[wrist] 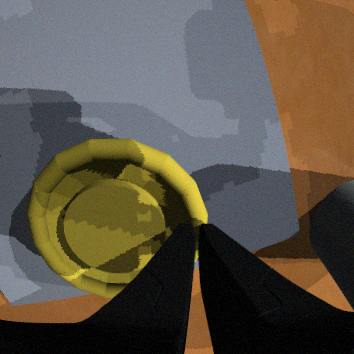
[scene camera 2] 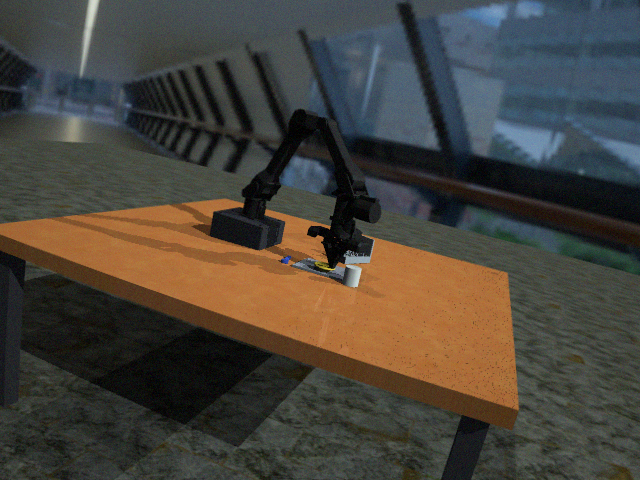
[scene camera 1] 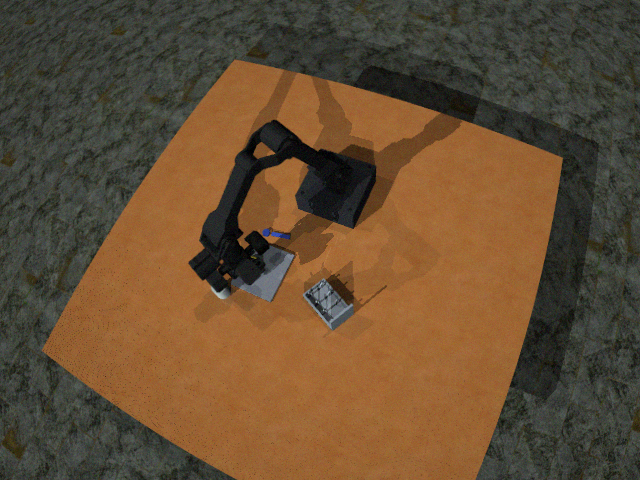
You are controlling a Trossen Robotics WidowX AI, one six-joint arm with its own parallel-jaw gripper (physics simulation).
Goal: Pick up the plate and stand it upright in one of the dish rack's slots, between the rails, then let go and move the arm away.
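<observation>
The yellow plate (scene camera 2: 322,265) (wrist: 114,215) lies on the grey mat (scene camera 1: 281,276) (wrist: 125,50). My gripper (wrist: 194,235) is shut, its fingertips close together at the right part of the plate's rim in the wrist view. Both fingers overlap the rim there, and I see no plate edge clearly clamped between them. In scene camera 2, the gripper (scene camera 2: 333,266) is low, right at the plate. In scene camera 1 the arm hides most of the plate. The dish rack (scene camera 1: 341,317) (scene camera 2: 368,250) stands upright on the table, apart from the mat, with thin rails above its base.
A white cylinder (scene camera 1: 221,292) (scene camera 2: 352,276) stands beside the mat, near the gripper. A blue utensil-like object (scene camera 1: 279,235) (scene camera 2: 285,259) lies by the mat's other side, toward the arm's dark base (scene camera 1: 336,201) (scene camera 2: 240,229). Everything rests on the orange table (scene camera 1: 413,361) (scene camera 2: 206,289).
</observation>
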